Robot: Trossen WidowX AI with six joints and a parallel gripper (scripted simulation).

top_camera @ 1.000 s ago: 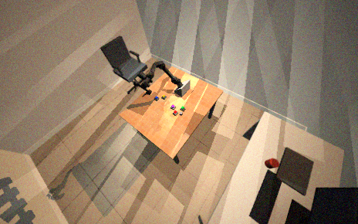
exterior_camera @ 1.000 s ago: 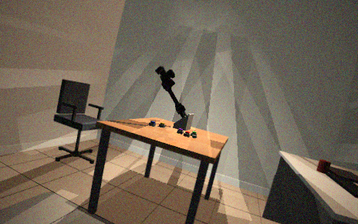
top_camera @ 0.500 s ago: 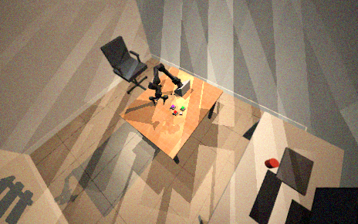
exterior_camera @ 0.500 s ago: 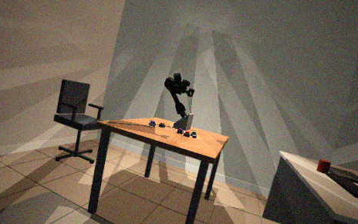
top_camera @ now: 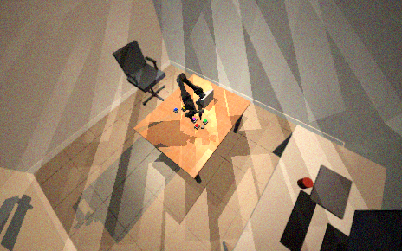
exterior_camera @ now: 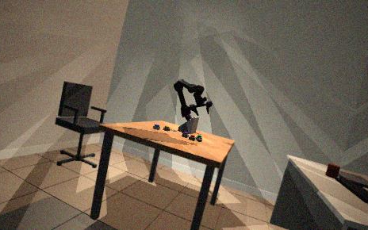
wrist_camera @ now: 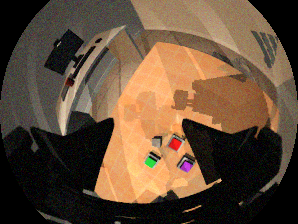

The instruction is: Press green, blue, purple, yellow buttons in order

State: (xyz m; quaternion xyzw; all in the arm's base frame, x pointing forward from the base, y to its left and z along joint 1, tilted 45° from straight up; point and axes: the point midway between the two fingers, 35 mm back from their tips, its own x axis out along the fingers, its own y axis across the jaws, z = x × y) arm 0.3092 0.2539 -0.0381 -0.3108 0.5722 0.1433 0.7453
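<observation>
My gripper tip is 190 mm above the green button, 140 mm past it and 30 mm to the left of it. Round my gripper tip: small grey block: 210 mm below, 70 mm behind; then purple button: 190 mm below, 140 mm to the right, 80 mm behind; then red button: 190 mm below, 60 mm to the right, 40 mm behind.
</observation>
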